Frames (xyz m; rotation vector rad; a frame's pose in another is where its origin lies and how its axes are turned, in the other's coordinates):
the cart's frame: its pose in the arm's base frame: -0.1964 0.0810 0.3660 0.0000 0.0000 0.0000
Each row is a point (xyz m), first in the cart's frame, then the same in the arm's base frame.
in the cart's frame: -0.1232 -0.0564 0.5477
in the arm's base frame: -0.3196 0.0246 0.9137
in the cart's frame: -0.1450 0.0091 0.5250
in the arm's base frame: -0.3414 0.0901 0.8910
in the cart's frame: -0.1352 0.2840 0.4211
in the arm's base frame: -0.3316 0.3650 0.7871
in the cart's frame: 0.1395 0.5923 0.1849
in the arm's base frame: -0.0569 0.6733 0.5509
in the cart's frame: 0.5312 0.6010 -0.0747
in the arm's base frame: 0.3348 0.6820 0.2913
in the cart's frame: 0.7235 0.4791 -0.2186
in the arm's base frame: 0.5271 0.5601 0.1474
